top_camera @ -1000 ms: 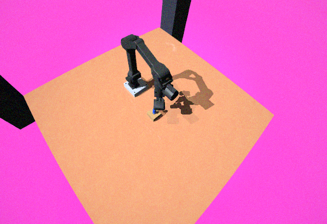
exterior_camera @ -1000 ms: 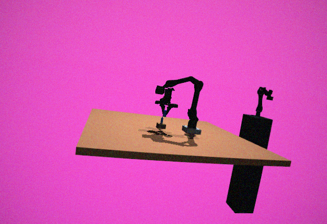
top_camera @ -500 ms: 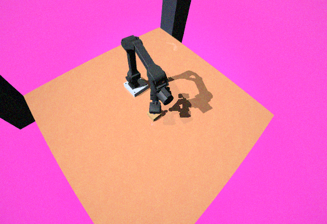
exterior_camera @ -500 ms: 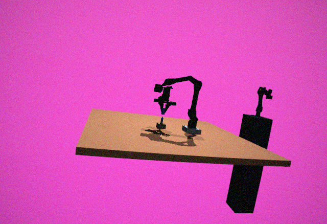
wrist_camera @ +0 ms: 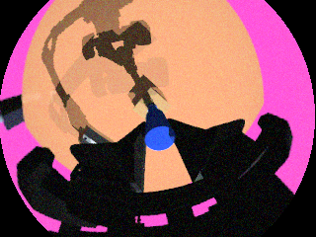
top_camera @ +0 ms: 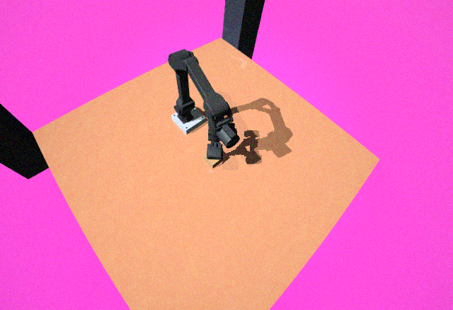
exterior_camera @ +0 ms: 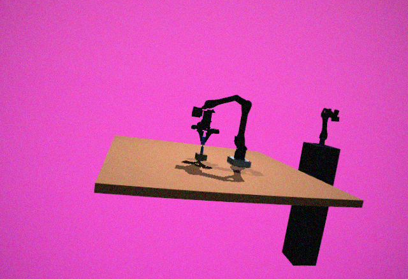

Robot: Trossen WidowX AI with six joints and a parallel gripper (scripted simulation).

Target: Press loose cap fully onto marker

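Now: the holder block 100 mm below my gripper tip. Round my gripper tip: blue cap 10 mm above.
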